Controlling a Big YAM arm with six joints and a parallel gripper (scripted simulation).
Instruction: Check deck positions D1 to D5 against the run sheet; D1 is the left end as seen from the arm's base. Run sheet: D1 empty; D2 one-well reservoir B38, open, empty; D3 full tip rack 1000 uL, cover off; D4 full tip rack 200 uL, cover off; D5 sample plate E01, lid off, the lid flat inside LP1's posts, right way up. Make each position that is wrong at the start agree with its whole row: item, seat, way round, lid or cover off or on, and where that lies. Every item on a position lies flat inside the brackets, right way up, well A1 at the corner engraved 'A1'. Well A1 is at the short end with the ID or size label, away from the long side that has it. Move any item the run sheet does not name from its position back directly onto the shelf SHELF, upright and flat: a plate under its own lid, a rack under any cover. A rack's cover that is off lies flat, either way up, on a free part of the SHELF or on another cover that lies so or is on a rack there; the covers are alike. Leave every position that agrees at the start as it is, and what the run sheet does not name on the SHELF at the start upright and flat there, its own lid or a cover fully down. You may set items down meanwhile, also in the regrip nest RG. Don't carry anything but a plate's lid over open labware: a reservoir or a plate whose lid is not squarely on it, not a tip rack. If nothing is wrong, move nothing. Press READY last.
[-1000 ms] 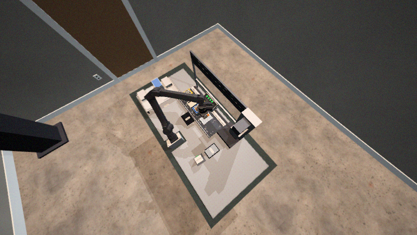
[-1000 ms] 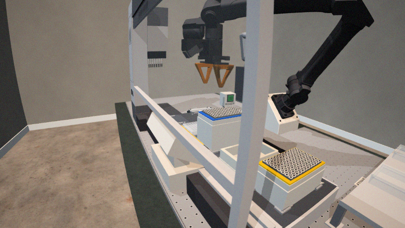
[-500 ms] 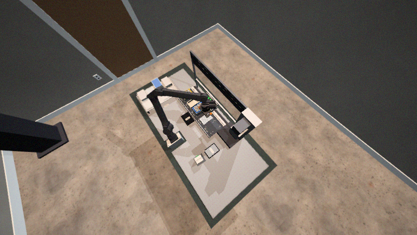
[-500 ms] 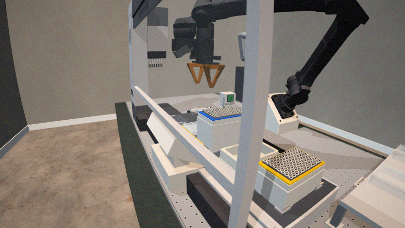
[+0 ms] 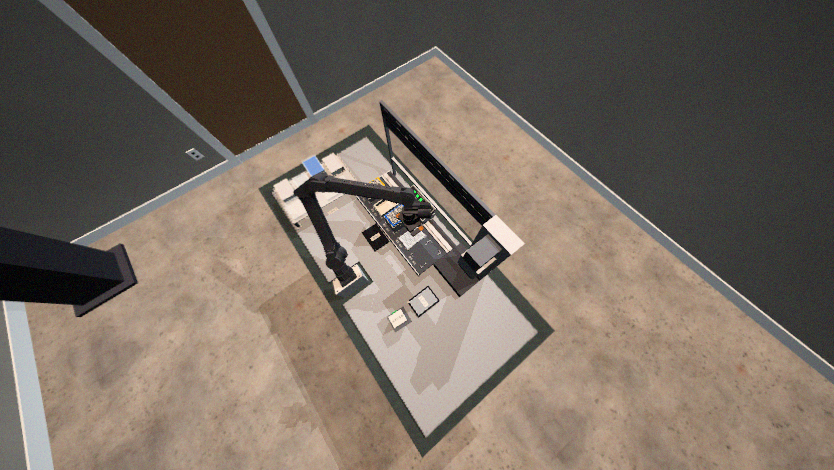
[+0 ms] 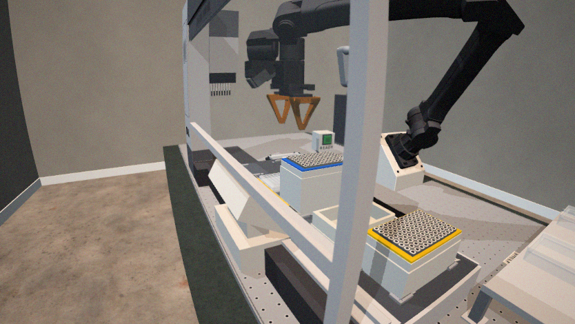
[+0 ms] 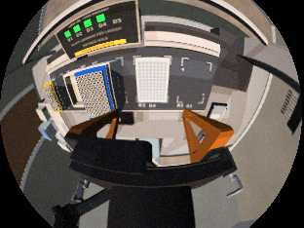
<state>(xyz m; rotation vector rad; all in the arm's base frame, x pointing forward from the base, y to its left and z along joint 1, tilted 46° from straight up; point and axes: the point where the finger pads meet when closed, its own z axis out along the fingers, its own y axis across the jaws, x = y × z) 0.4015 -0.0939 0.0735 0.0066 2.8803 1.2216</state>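
The white sample plate lies 140 mm below my hand. From my hand the other things lie so: frame bar (190 mm ahead, 70 mm to the left, 30 mm below); then blue-rimmed tip rack (110 mm to the left, 80 mm below); then black nest (200 mm below, 160 mm behind, 150 mm to the left).
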